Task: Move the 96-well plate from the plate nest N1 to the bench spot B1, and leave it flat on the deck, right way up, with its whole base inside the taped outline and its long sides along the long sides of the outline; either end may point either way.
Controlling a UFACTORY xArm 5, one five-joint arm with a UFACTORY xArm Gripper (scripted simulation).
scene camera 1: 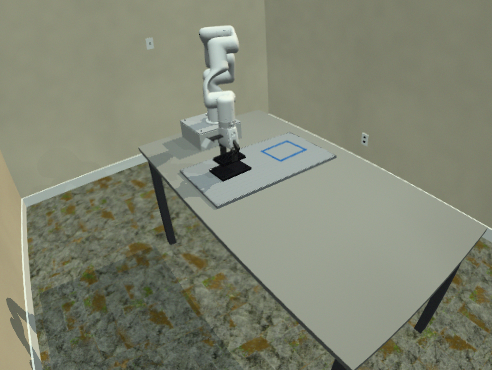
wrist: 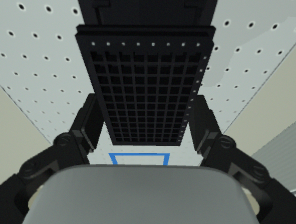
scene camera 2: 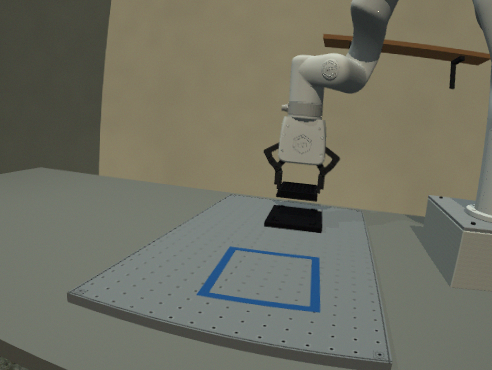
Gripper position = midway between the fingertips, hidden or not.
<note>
In view: the gripper point(scene camera 2: 298, 190), a black 96-well plate point(wrist: 153, 110) and a black plate nest point(scene camera 2: 293, 218).
The gripper is seen too in the wrist view point(wrist: 146, 105).
</note>
